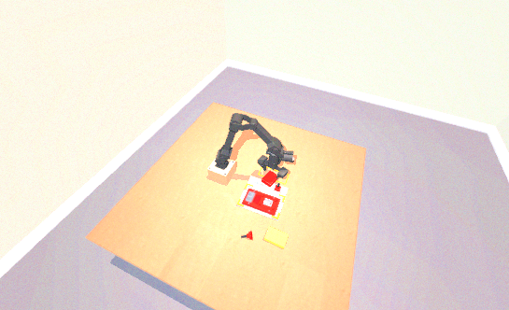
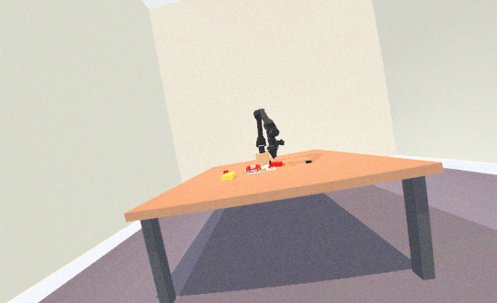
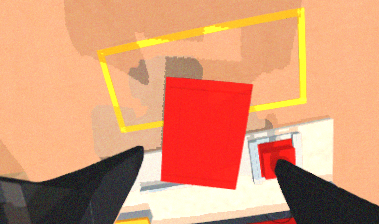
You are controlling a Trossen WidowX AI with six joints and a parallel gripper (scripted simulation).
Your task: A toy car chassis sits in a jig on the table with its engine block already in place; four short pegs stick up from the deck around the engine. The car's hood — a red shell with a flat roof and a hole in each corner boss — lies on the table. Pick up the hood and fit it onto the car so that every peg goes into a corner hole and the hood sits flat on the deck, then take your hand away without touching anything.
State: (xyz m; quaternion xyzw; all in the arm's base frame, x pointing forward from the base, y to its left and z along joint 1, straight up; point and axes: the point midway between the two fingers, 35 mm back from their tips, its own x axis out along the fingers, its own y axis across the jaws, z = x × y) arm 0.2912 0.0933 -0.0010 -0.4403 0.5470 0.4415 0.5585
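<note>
Now: the red hood 40 mm below my gripper tip. The rest, counted from my gripper tip: black-and-white wheel 70 mm ahead, 220 mm to the left, 50 mm below; then yellow block 170 mm ahead, 330 mm to the right, 50 mm below; then white jig board 20 mm ahead, 140 mm to the right, 50 mm below.
</note>
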